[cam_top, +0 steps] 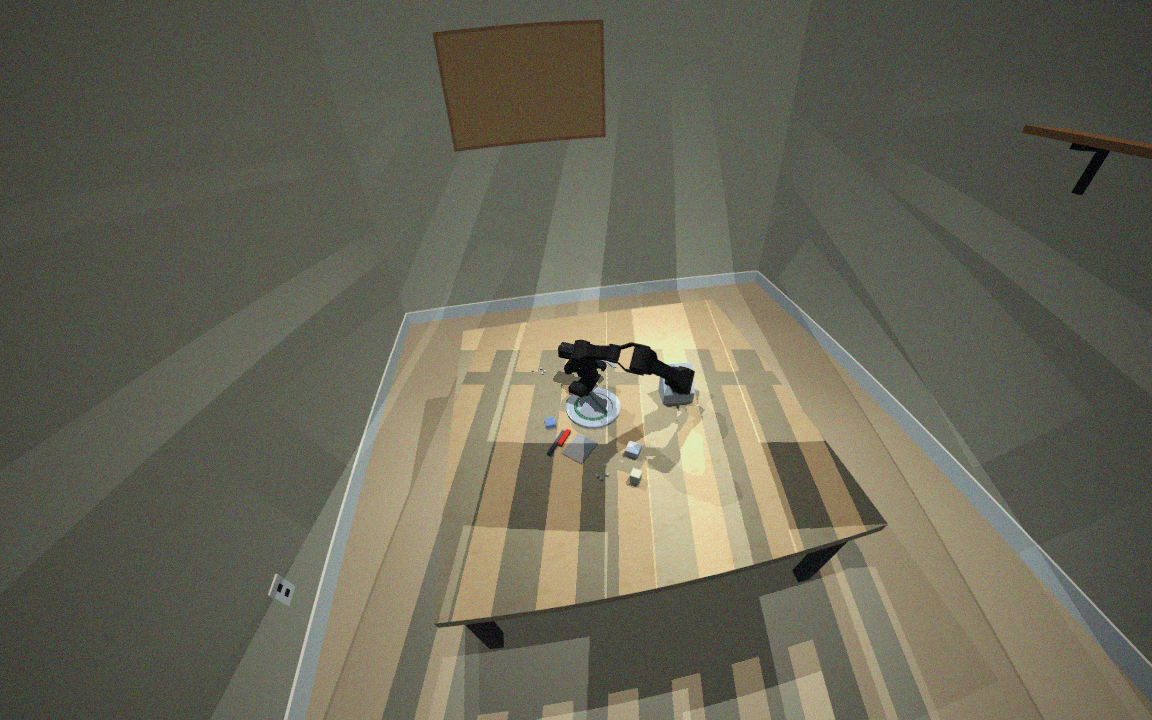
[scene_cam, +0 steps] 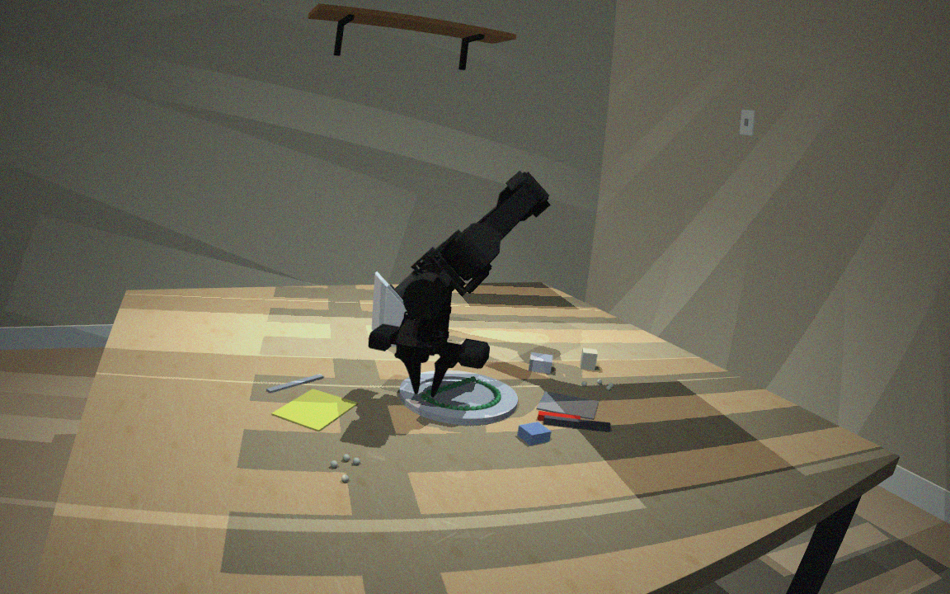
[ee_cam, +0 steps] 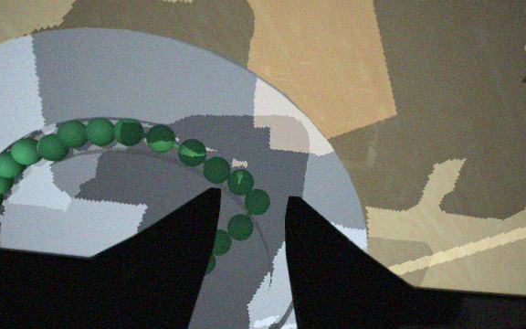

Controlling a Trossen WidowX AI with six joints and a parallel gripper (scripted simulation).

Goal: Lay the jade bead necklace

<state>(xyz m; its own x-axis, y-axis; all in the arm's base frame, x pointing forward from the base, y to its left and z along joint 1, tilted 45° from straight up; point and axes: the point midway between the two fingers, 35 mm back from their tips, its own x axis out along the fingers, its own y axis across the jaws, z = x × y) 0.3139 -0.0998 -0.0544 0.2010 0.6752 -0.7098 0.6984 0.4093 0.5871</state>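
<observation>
Now: gripper tip 70 mm to the right of the round grey bead board and 10 mm above it. From my gripper tip the other things lie so: grey rod: 180 mm to the right, 130 mm behind, 10 mm below; then yellow sheet: 180 mm to the right, 30 mm behind, 20 mm below; then blue block: 170 mm ahead, 100 mm to the left, 10 mm below.
</observation>
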